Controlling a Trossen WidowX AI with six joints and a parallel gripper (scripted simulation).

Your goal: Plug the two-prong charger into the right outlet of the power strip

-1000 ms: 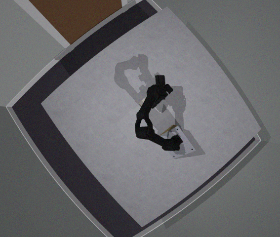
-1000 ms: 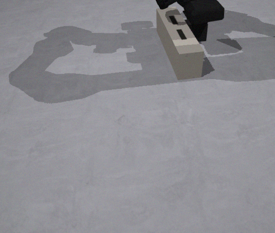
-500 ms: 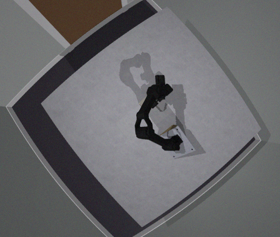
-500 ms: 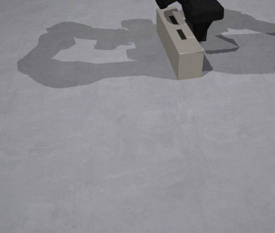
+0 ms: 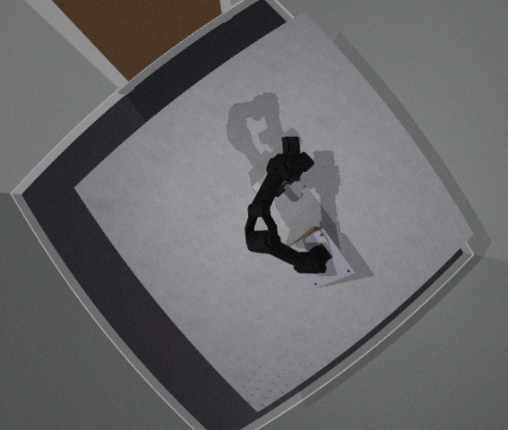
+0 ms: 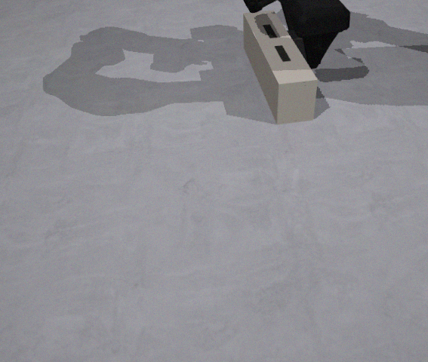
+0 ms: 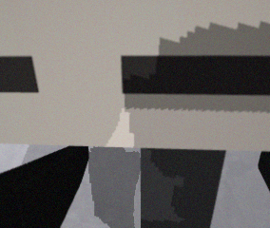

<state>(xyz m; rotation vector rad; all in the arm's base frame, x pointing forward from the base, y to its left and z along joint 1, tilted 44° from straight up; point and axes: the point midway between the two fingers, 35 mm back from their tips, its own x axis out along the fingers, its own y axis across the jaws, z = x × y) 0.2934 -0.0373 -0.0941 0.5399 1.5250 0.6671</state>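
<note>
The two-prong charger lies 20 mm ahead of my gripper tip and 10 mm above it.
</note>
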